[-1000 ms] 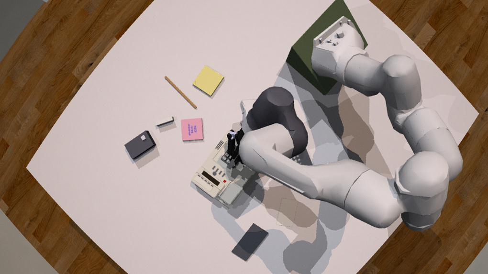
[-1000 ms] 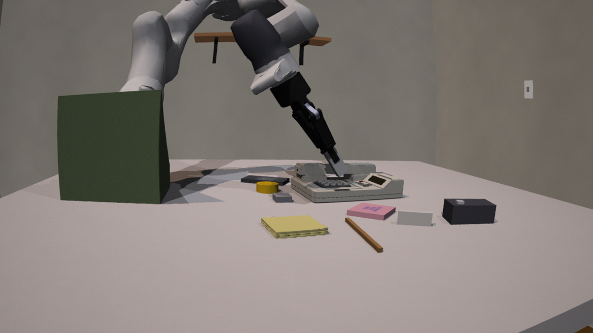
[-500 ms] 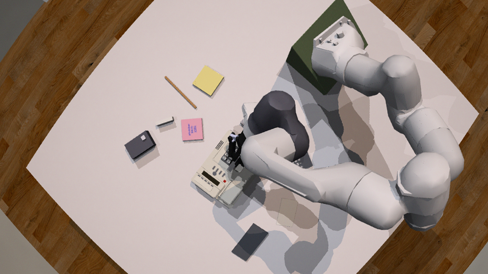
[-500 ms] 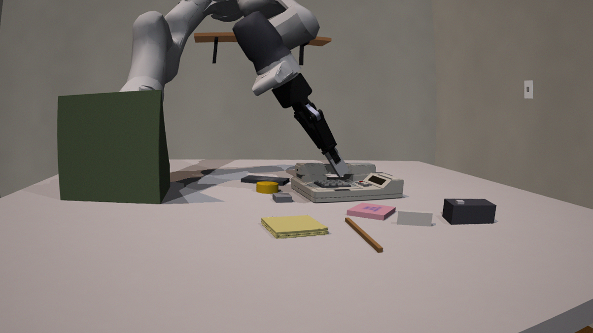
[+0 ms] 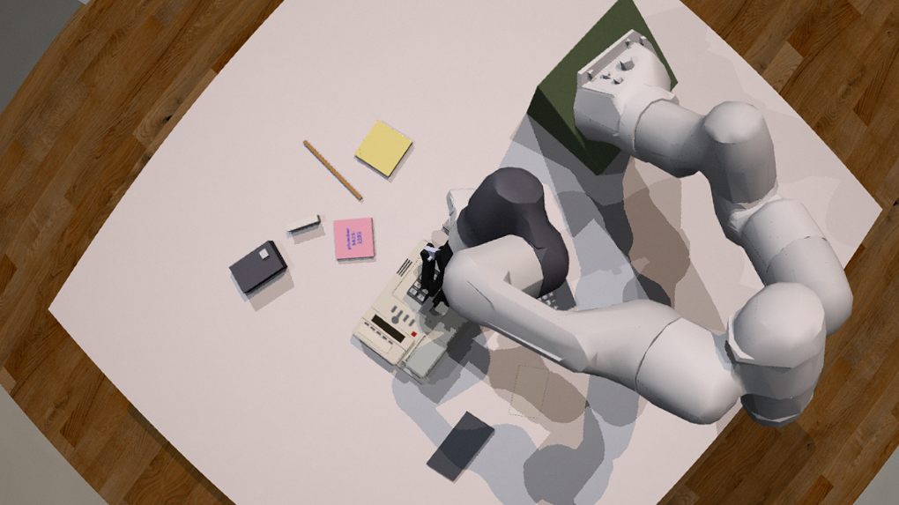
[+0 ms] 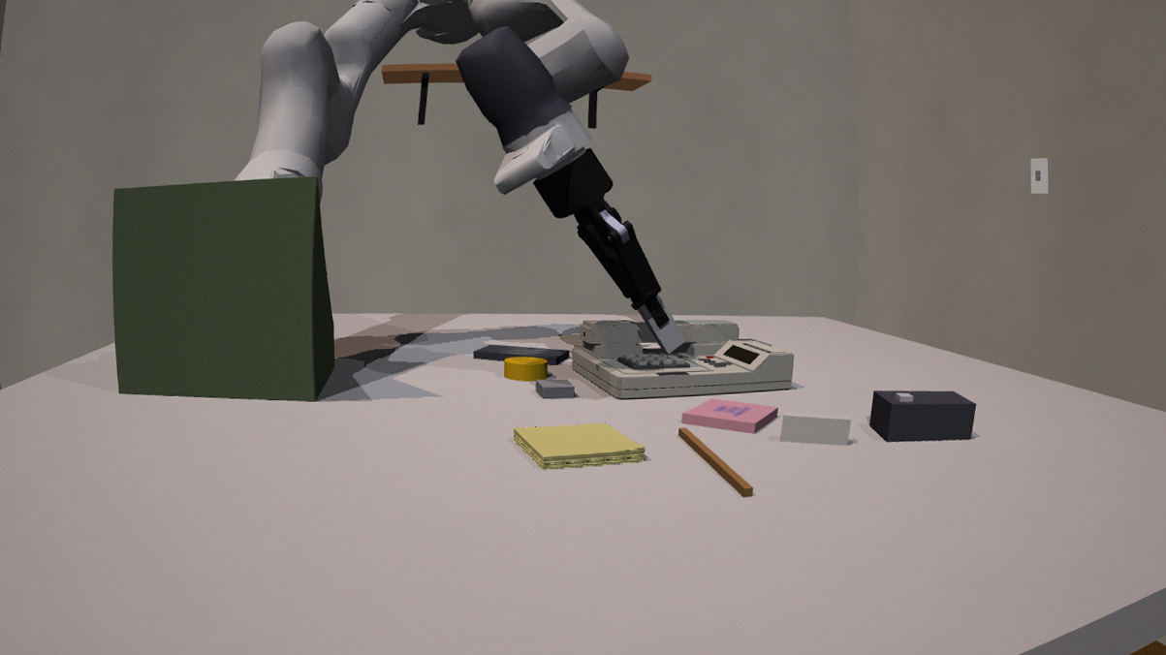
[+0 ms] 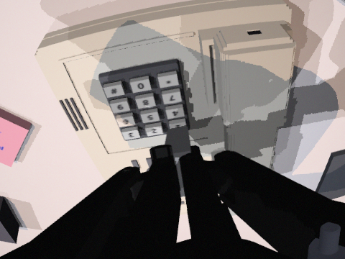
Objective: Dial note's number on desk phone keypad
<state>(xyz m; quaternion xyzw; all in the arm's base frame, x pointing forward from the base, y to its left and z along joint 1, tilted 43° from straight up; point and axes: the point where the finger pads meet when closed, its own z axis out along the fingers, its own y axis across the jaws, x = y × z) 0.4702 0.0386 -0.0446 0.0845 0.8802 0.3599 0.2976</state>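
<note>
The handset lies 20 mm ahead of my hand, 60 mm to the left of it and 20 mm below it. Round my hand: pink note: 10 mm ahead, 190 mm to the right, 60 mm below; grey block: 130 mm behind, 60 mm to the right, 60 mm below; pale card: 20 mm ahead, 260 mm to the left, 70 mm below.
</note>
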